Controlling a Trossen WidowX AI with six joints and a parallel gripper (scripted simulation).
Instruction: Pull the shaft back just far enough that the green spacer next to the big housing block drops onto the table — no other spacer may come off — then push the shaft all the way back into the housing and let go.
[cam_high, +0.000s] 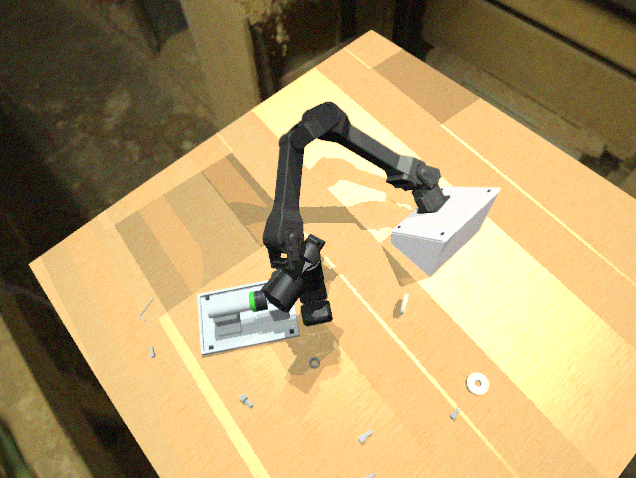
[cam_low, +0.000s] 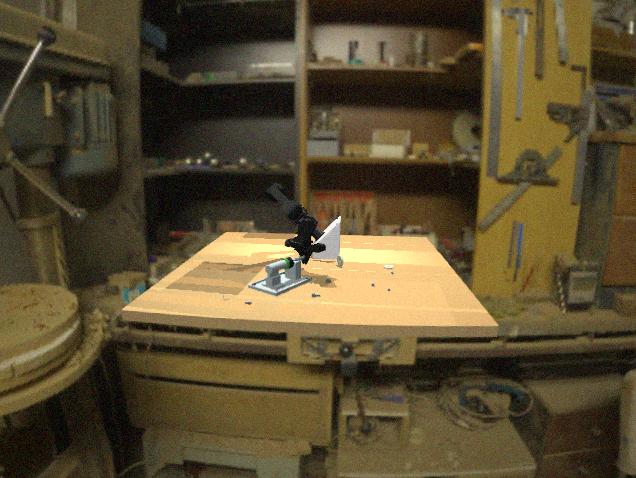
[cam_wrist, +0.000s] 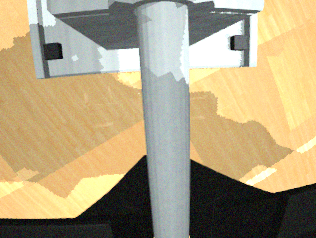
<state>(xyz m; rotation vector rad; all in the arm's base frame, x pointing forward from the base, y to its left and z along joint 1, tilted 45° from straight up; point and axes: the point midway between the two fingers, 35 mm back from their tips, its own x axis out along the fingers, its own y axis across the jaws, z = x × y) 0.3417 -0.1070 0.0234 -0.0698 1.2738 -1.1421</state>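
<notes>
The grey shaft is 6 cm ahead of my gripper tip, 5 cm to the right of it and 3 cm above it. Also, from my gripper tip: green spacer 10 cm ahead, 8 cm to the right, 3 cm above; allen key 31 cm to the right, 28 cm ahead, 4 cm below.
</notes>
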